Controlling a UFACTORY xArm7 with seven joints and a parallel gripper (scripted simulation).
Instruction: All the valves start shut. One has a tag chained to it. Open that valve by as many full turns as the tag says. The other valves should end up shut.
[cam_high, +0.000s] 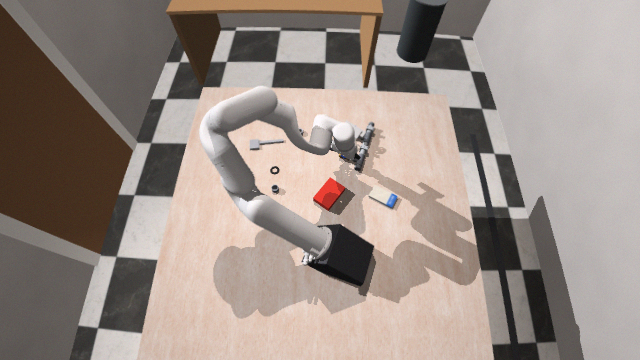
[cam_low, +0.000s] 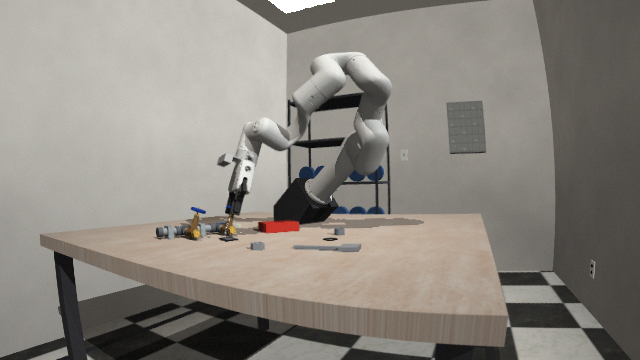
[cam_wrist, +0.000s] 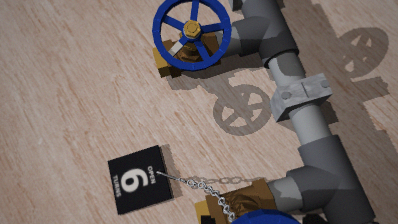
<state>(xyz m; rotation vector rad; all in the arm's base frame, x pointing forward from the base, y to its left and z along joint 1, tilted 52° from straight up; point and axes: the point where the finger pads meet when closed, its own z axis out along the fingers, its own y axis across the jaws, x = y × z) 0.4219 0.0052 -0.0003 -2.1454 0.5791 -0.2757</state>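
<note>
Right now my hand is 7 cm short of the black tag, 6 cm to the right of it and 8 cm above it. From my hand the other things lie so: red block (17 cm behind, 2 cm to the left, 7 cm below); then white box (12 cm behind, 20 cm to the right, 8 cm below); then grey flat tool (39 cm to the left, 8 cm below).
</note>
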